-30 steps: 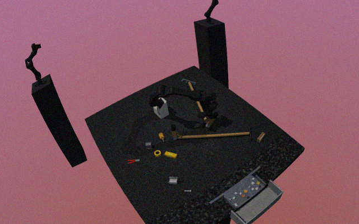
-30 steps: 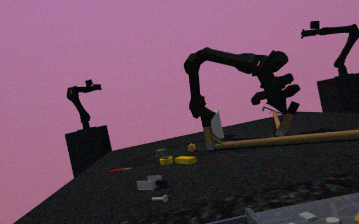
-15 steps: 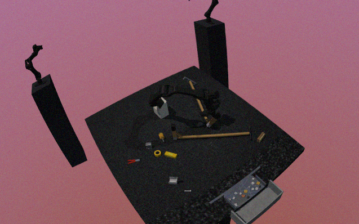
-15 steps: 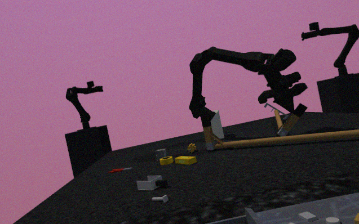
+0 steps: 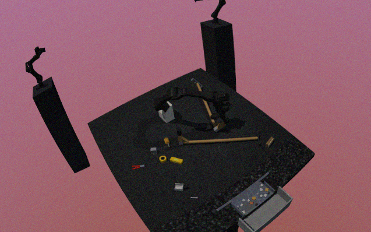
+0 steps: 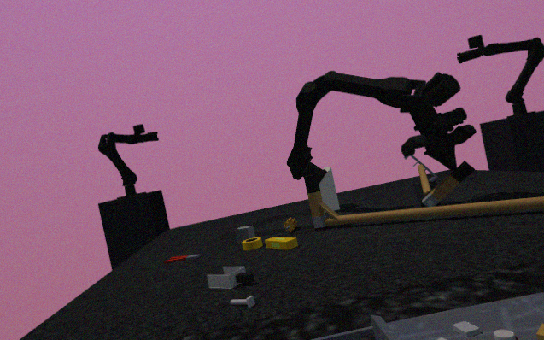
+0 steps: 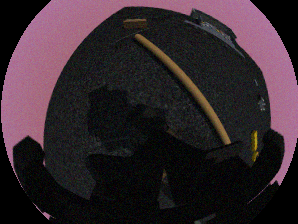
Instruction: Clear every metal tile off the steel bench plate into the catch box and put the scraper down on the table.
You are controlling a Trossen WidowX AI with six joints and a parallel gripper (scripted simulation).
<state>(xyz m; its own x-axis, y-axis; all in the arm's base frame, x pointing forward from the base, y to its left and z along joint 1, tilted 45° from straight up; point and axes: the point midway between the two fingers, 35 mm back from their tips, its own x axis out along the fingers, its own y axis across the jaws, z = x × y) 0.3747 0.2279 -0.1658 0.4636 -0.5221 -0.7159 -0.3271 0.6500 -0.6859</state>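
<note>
The long scraper is 110 mm to the right of my gripper tip, 90 mm ahead of it and 30 mm below it. From my gripper tip the other things lie so: wooden block: 350 mm ahead, 180 mm to the left, 70 mm below; yellow block: 460 mm to the right, 80 mm below, 60 mm ahead; yellow-handled screwdriver: 420 mm to the right, 140 mm behind, 80 mm below.
</note>
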